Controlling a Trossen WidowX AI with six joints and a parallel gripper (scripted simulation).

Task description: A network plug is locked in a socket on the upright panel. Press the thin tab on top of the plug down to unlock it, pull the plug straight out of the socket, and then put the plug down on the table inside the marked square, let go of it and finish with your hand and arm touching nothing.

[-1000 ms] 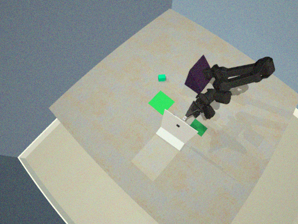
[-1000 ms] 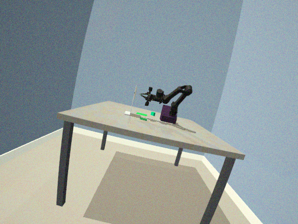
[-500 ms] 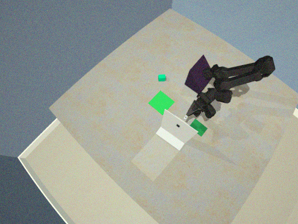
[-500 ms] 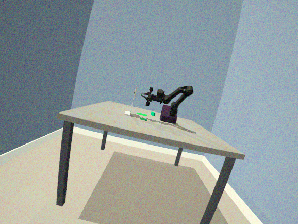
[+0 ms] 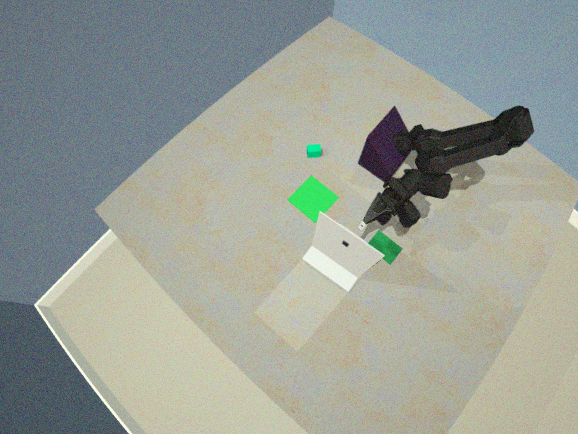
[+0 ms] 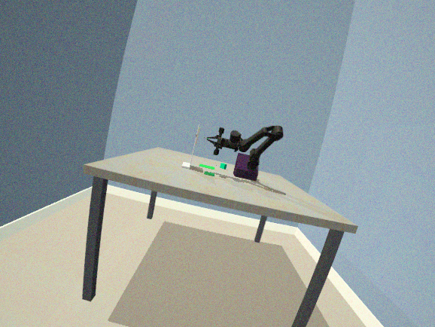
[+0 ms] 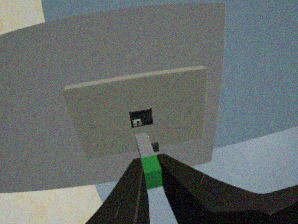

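Now: the bright green marked square 30 mm behind my gripper tip, 190 mm to the right of it and 220 mm below it. Also, from my gripper tip: upright white panel (80 mm ahead, 10 mm to the left, 80 mm below); then green network plug (right at my gripper tip).
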